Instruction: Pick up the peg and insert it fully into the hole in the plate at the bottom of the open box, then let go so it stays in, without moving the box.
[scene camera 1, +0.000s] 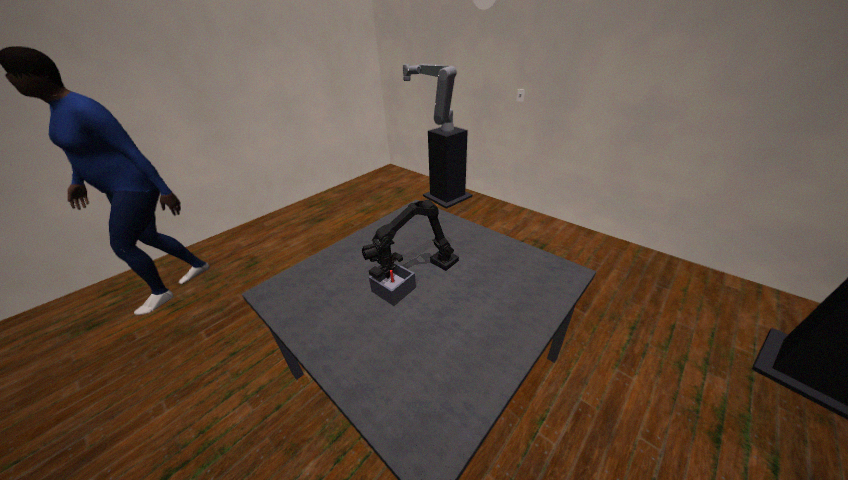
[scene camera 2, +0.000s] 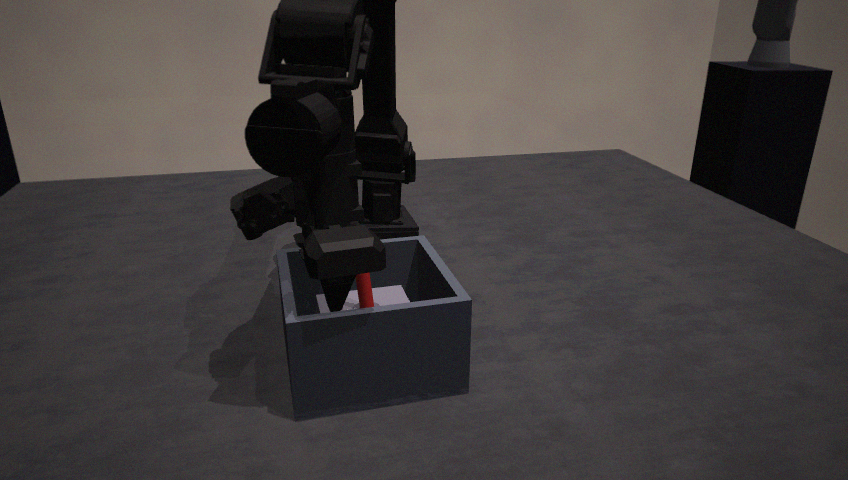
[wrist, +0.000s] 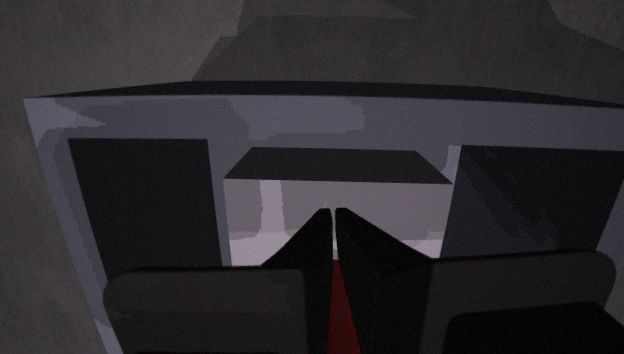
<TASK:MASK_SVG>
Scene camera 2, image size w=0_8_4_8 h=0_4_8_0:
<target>my gripper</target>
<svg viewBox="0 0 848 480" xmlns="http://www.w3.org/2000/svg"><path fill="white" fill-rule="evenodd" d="M356 148L346 153L327 155L306 173L295 177L279 176L236 194L230 200L230 210L237 221L238 228L242 230L247 240L257 239L263 233L287 222L294 222L296 217L296 224L302 227L302 233L294 234L294 239L301 248L299 252L305 261L310 278L320 279L330 312L342 310L357 274L382 271L386 268L385 245L378 236L365 225L350 224L352 221L364 220L364 209L359 204L357 180L357 176L362 175L362 164L356 159Z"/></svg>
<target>grey box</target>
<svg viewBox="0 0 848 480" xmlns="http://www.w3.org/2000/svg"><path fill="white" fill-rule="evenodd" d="M356 277L350 291L357 290ZM424 235L381 239L386 250L386 268L382 271L370 272L372 288L401 285L410 302L317 314L316 295L324 294L320 279L310 278L305 261L299 252L301 248L276 250L295 422L469 393L472 299Z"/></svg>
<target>pale plate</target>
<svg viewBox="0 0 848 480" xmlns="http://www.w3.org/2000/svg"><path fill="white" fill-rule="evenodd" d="M316 295L317 314L330 312L325 295ZM357 290L349 291L341 311L360 308ZM410 301L401 285L372 288L374 307L408 303Z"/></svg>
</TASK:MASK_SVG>
